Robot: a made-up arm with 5 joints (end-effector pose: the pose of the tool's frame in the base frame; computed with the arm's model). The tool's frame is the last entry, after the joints.
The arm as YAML. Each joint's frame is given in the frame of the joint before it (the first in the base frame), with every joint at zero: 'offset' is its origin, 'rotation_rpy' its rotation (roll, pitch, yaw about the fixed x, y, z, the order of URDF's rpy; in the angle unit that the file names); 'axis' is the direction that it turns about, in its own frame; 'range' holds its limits. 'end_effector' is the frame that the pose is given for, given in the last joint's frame.
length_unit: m
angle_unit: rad
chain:
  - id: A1
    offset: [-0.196, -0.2, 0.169]
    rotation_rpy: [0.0, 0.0, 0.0]
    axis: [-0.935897, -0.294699, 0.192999]
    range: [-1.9, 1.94]
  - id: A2
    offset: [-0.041, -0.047, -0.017]
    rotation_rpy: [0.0, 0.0, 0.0]
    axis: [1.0, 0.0, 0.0]
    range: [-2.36, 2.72]
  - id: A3
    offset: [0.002, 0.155, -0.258]
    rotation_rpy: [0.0, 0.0, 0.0]
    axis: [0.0, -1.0, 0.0]
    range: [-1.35, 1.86]
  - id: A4
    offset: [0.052, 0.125, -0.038]
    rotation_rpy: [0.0, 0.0, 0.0]
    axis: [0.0, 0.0, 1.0]
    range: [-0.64, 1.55]
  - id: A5
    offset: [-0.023, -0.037, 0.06]
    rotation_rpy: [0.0, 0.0, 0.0]
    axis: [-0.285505, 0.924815, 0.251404]
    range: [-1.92, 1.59]
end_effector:
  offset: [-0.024, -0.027, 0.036]
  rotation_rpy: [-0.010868, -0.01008, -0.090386]
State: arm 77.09 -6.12 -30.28 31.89 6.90
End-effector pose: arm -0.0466 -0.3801 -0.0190 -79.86 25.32 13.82
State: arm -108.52 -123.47 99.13 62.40 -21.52
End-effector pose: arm -0.4487 -0.0777 -0.0120 -13.45 -76.16 81.58
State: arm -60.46 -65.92 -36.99 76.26 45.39
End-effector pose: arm -0.2332 0.0015 -0.1899 -3.47 76.19 91.39
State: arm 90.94 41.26 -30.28 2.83 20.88
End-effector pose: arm -0.1441 -0.2041 -0.0852 -58.80 28.50 7.22
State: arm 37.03 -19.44 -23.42 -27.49 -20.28
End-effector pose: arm -0.1882 -0.2715 -0.1436 -54.15 -27.34 -30.63
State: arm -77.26 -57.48 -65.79 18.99 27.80
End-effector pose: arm -0.2740 0.0852 -0.0761 20.79 107.58 39.54
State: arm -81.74 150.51 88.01 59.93 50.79
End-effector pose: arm -0.3328 -0.4829 0.0965 124.21 12.07 -87.38
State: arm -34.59 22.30 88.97 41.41 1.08
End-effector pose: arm -0.2731 0.0522 0.1977 9.69 -77.01 -18.12
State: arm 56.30 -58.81 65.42 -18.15 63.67
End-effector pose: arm -0.1652 -0.5167 0.0508 -115.78 -36.41 -1.25
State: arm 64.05 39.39 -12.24 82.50 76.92
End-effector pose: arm -0.1343 -0.0294 -0.0988 -98.66 49.20 90.94
